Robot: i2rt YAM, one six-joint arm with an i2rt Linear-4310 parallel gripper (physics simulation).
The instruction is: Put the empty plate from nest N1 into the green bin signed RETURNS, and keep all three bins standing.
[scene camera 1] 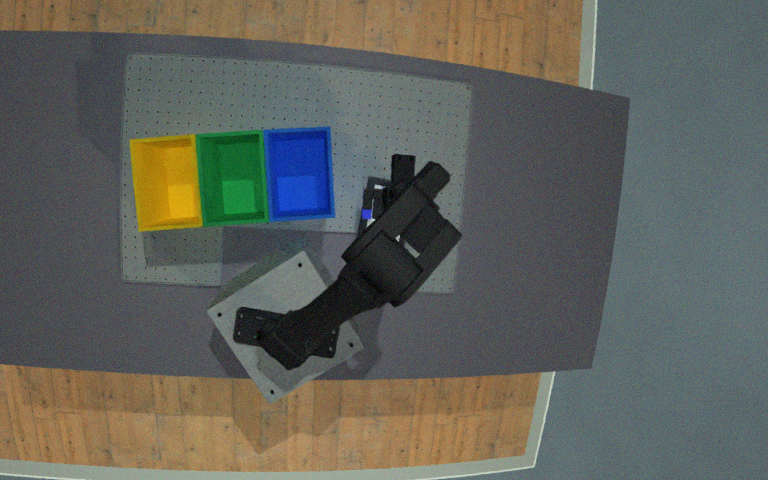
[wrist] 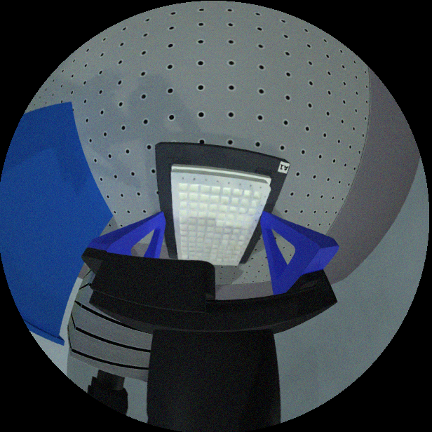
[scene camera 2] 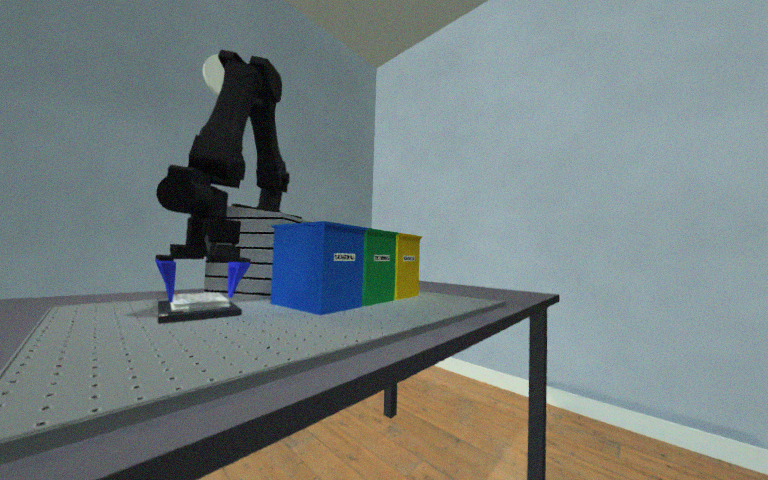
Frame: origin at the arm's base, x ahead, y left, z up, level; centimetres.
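Seen in the pictures: gripper, fingertip midpoint: (scene camera 2: pixel 202 299); arm's base, link origin: (scene camera 1: pixel 286 332) (scene camera 2: pixel 267 214).
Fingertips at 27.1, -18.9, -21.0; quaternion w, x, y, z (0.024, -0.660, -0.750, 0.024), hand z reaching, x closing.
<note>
Pixels of each thing's top centre, then the offset from my fingertips to it, as dx, dy, dz. Level surfaces: height alone.
- white well plate, top centre: (scene camera 2: pixel 198 297) -2.0, -0.4, +0.1
- black nest, top centre: (scene camera 2: pixel 198 303) (scene camera 1: pixel 386 213) -2.0, -0.4, -1.0
- green bin, top centre: (scene camera 1: pixel 232 178) (scene camera 2: pixel 357 231) -0.1, +34.4, +15.5
- blue bin, top centre: (scene camera 1: pixel 299 174) (scene camera 2: pixel 319 226) +3.2, +21.6, +15.5
- yellow bin, top centre: (scene camera 1: pixel 165 183) (scene camera 2: pixel 385 235) -3.3, +47.2, +15.5
- perforated board, surface height: dz -2.5
- dark table, surface height: dz -3.8
A white well plate (wrist: pixel 217 215) (scene camera 2: pixel 200 301) lies flat in a black nest (wrist: pixel 164 170) (scene camera 2: pixel 198 315) on the perforated board. The tag on the nest's corner looks like "A1" in the wrist view. My gripper (wrist: pixel 212 216) (scene camera 2: pixel 200 298) is open. Its blue fingertips stand on either side of the plate, close to its long edges; whether they touch it I cannot tell. The green bin (scene camera 1: pixel 232 178) (scene camera 2: pixel 379 271) stands upright between the blue bin (scene camera 1: pixel 300 172) (scene camera 2: pixel 317 271) and the yellow bin (scene camera 1: pixel 167 182) (scene camera 2: pixel 407 268), both also upright. The bin labels are too blurred to read.
The perforated board (scene camera 1: pixel 362 101) (scene camera 2: pixel 169 362) lies on a dark table (scene camera 1: pixel 526 226). The blue bin is the nearest bin to the gripper, on its left in the wrist view. The arm stands on a grey block (scene camera 1: pixel 283 283) in front of the bins in the top view.
</note>
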